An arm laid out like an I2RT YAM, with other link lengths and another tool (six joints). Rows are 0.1 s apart.
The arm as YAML. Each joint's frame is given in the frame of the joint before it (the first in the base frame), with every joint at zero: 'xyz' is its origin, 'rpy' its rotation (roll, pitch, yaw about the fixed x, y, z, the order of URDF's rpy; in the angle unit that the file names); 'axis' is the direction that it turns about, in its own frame. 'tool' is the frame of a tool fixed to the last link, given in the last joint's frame.
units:
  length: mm
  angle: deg
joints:
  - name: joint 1
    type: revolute
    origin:
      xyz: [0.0, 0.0, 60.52]
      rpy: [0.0, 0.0, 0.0]
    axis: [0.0, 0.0, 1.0]
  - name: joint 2
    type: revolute
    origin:
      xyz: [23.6, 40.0, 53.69]
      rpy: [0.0, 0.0, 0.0]
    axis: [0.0, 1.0, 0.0]
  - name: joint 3
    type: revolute
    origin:
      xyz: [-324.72, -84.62, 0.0]
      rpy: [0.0, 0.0, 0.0]
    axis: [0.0, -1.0, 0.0]
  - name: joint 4
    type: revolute
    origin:
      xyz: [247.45, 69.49, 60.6]
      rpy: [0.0, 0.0, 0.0]
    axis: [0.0, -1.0, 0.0]
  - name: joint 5
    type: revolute
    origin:
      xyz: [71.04, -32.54, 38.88]
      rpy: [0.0, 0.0, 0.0]
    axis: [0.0, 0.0, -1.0]
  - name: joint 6
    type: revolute
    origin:
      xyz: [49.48, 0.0, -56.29]
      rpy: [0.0, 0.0, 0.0]
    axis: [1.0, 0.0, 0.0]
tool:
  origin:
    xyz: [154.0, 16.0, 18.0]
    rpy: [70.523, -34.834, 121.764]
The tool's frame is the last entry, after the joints.
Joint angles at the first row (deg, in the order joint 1, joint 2, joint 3, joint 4, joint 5, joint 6):
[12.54 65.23 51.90 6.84 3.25 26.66]
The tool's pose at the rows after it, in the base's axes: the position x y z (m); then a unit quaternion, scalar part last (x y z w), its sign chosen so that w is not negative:
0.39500 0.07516 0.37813 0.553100 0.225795 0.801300 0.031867
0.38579 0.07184 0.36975 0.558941 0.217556 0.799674 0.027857
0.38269 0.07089 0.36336 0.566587 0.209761 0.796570 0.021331
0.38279 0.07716 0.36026 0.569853 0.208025 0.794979 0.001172
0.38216 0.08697 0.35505 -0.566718 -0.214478 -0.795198 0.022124
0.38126 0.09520 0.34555 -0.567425 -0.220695 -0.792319 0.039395
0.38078 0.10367 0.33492 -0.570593 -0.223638 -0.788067 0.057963
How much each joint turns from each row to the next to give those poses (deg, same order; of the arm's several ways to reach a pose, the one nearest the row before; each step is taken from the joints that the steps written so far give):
[-0.01 -2.70 -2.56 -0.47 -0.28 0.82]
[-0.05 -1.88 -2.07 -0.36 0.12 1.15]
[0.00 -0.57 -0.76 -0.65 -0.07 1.28]
[0.01 0.35 0.05 -0.30 -1.85 1.33]
[0.07 0.38 -1.00 1.33 -2.67 0.57]
[0.34 0.40 -1.45 1.32 -1.71 0.35]
[0.52 0.64 -1.37 1.26 -1.45 0.80]

